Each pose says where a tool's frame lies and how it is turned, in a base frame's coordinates. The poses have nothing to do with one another.
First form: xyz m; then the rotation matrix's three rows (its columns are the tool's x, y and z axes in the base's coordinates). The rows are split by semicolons.
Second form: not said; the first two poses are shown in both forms.
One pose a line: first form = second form
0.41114 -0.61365 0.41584; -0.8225 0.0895 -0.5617; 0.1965 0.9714 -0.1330; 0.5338 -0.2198 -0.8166 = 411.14 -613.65 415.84; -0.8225 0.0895 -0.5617; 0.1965 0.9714 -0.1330; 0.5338 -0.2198 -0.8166
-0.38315 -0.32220 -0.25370; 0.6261 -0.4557 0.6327; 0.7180 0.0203 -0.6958; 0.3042 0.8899 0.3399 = -383.15 -322.20 -253.70; 0.6261 -0.4557 0.6327; 0.7180 0.0203 -0.6958; 0.3042 0.8899 0.3399
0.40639 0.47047 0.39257; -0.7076 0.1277 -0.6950; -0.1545 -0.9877 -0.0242; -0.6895 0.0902 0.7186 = 406.39 470.47 392.57; -0.7076 0.1277 -0.6950; -0.1545 -0.9877 -0.0242; -0.6895 0.0902 0.7186
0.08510 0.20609 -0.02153; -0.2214 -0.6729 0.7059; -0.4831 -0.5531 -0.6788; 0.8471 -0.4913 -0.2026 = 85.10 206.09 -21.53; -0.2214 -0.6729 0.7059; -0.4831 -0.5531 -0.6788; 0.8471 -0.4913 -0.2026
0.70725 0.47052 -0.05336; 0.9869 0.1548 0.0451; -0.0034 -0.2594 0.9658; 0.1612 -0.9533 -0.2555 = 707.25 470.52 -53.36; 0.9869 0.1548 0.0451; -0.0034 -0.2594 0.9658; 0.1612 -0.9533 -0.2555
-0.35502 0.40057 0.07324; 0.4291 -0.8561 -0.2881; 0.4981 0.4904 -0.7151; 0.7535 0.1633 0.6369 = -355.02 400.57 73.24; 0.4291 -0.8561 -0.2881; 0.4981 0.4904 -0.7151; 0.7535 0.1633 0.6369
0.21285 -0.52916 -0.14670; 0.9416 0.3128 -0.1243; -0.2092 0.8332 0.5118; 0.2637 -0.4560 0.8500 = 212.85 -529.16 -146.70; 0.9416 0.3128 -0.1243; -0.2092 0.8332 0.5118; 0.2637 -0.4560 0.8500
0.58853 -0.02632 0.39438; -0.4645 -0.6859 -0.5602; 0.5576 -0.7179 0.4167; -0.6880 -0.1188 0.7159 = 588.53 -26.32 394.38; -0.4645 -0.6859 -0.5602; 0.5576 -0.7179 0.4167; -0.6880 -0.1188 0.7159
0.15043 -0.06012 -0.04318; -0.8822 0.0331 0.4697; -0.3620 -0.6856 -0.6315; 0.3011 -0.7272 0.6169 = 150.43 -60.12 -43.18; -0.8822 0.0331 0.4697; -0.3620 -0.6856 -0.6315; 0.3011 -0.7272 0.6169
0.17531 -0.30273 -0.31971; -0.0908 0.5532 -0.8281; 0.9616 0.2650 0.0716; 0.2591 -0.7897 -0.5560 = 175.31 -302.73 -319.71; -0.0908 0.5532 -0.8281; 0.9616 0.2650 0.0716; 0.2591 -0.7897 -0.5560
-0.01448 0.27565 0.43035; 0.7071 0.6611 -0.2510; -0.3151 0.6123 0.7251; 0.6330 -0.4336 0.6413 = -14.48 275.65 430.35; 0.7071 0.6611 -0.2510; -0.3151 0.6123 0.7251; 0.6330 -0.4336 0.6413
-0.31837 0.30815 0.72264; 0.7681 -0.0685 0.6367; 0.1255 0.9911 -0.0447; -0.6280 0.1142 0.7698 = -318.37 308.15 722.64; 0.7681 -0.0685 0.6367; 0.1255 0.9911 -0.0447; -0.6280 0.1142 0.7698
